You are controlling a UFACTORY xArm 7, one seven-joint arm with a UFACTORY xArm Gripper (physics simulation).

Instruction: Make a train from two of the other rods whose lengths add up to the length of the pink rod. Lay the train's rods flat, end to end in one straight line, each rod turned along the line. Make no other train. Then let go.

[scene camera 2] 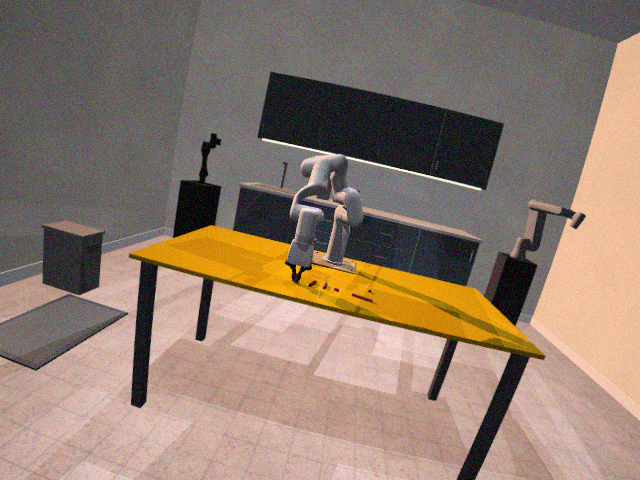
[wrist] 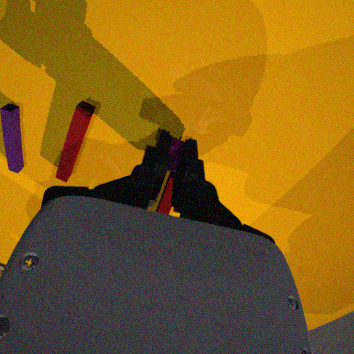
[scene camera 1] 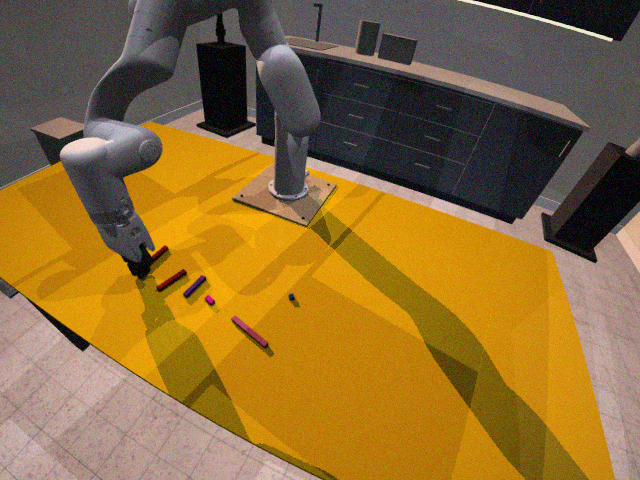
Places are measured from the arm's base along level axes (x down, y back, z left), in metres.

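Pixels of known places: gripper, fingertip midpoint: (scene camera 2: 295,280) (wrist: 172,151) (scene camera 1: 142,273); arm's base, origin of the base link: (scene camera 2: 333,261) (scene camera 1: 288,189).
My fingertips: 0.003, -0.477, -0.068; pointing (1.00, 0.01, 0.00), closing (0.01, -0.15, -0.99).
Observation:
Ahead of a thing's pixels: the offset from my fingertips to its top centre, as dx, dy, dz. Level surfaces: height alone.
My gripper (scene camera 1: 140,273) (scene camera 2: 296,279) (wrist: 172,151) is shut on a short magenta-purple rod @(-0.009, +0.000, +0.000) (wrist: 175,156), low near the table. A red rod @(-0.005, +0.051, -0.017) (scene camera 1: 159,252) (wrist: 166,196) lies flat beside the fingers, partly hidden; in the wrist view it roughly continues the held rod's direction. Contact between them cannot be told. A second, dark red rod @(-0.005, +0.027, +0.070) (scene camera 1: 171,280) (scene camera 2: 312,283) (wrist: 75,142) lies apart from it. Then come a purple rod @(-0.005, +0.046, +0.122) (scene camera 1: 194,286) (scene camera 2: 325,285) (wrist: 12,140), a short magenta rod @(-0.005, +0.040, +0.174) (scene camera 1: 209,299) (scene camera 2: 336,289) and the long pink rod @(-0.005, +0.032, +0.286) (scene camera 1: 249,331) (scene camera 2: 362,298), all flat and apart.
A small blue block @(-0.005, +0.147, +0.307) (scene camera 1: 291,296) (scene camera 2: 370,291) lies to the right of the magenta rod on the yellow table @(dx +0.005) (scene camera 1: 361,372) (scene camera 2: 242,279). The arm's base plate (scene camera 1: 253,198) is behind the rods. Dark arm shadows cross the table.

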